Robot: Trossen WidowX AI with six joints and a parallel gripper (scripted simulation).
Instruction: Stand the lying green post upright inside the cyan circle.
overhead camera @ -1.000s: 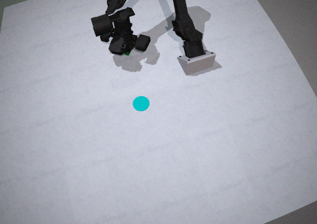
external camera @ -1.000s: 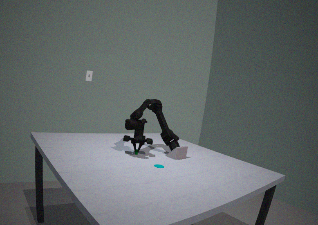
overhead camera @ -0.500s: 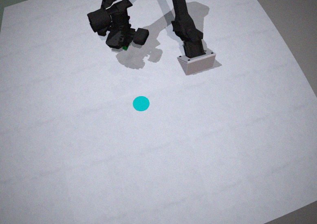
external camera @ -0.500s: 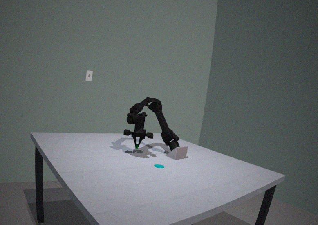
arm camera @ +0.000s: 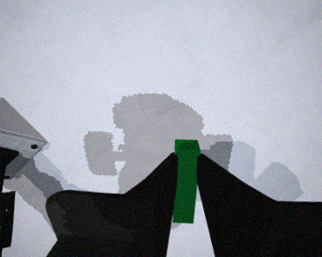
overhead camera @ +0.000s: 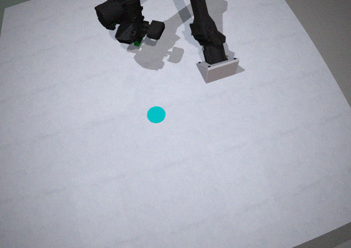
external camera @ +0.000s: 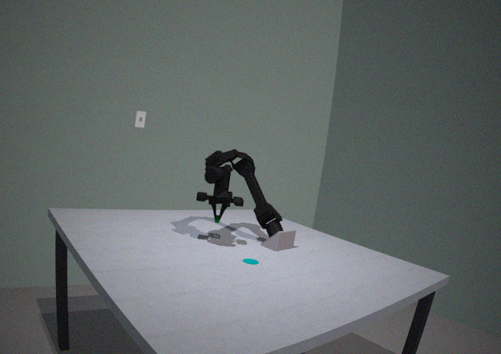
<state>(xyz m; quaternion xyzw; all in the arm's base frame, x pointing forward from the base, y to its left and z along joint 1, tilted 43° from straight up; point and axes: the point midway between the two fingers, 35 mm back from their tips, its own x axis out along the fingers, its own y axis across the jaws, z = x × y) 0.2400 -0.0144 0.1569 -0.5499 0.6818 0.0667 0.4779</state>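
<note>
Right now my gripper tip is 23 cm to the right of the cyan circle and 10 cm above it. Also, from my gripper tip: green post (1 cm behind, 2 cm to the right).
</note>
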